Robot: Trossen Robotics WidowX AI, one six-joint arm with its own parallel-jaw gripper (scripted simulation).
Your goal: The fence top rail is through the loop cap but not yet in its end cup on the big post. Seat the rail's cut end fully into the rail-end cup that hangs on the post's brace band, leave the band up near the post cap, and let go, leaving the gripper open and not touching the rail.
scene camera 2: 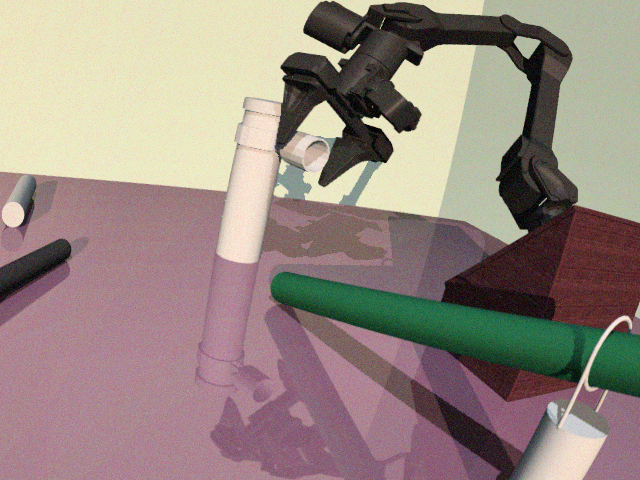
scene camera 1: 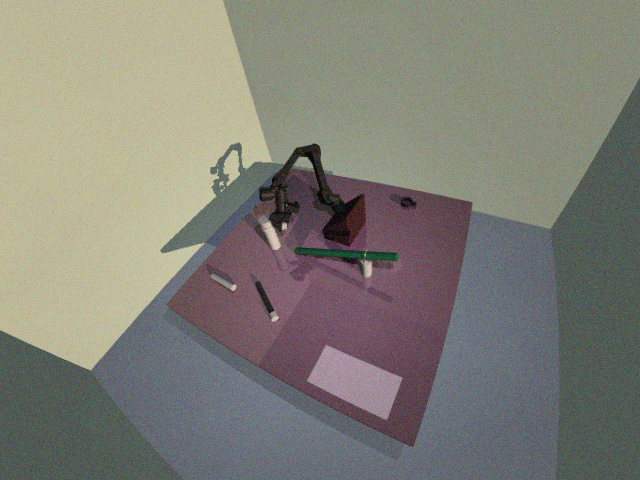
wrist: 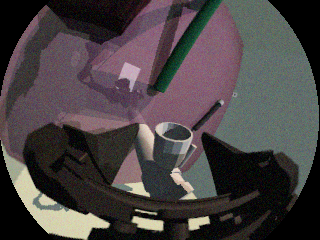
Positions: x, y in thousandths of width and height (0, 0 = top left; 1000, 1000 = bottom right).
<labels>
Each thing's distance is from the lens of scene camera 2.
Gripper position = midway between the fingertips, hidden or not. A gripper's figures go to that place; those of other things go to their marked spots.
gripper (scene camera 2: 471, 345): 65 cm
green top rail (scene camera 2: 868, 728): 33 cm
big post (scene camera 2: 398, 359): 69 cm
The marked spots on the big post and the green top rail are 47 cm apart.
</labels>
